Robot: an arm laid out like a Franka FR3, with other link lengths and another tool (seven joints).
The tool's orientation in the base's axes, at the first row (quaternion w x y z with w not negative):
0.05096, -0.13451, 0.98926, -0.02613
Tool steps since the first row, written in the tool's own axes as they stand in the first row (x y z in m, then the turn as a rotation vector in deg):
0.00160, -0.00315, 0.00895, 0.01, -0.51, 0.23
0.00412, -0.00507, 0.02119, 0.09, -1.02, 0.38
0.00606, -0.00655, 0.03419, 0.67, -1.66, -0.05
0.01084, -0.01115, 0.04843, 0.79, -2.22, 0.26
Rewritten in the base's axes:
0.00026, -0.00380, -0.00884, 0.15, -0.50, -0.20
-0.00033, -0.00679, -0.02111, 0.22, -1.02, -0.32
-0.00040, -0.00923, -0.03411, -0.21, -1.78, 0.10
-0.00223, -0.01548, -0.04840, -0.14, -2.36, -0.19

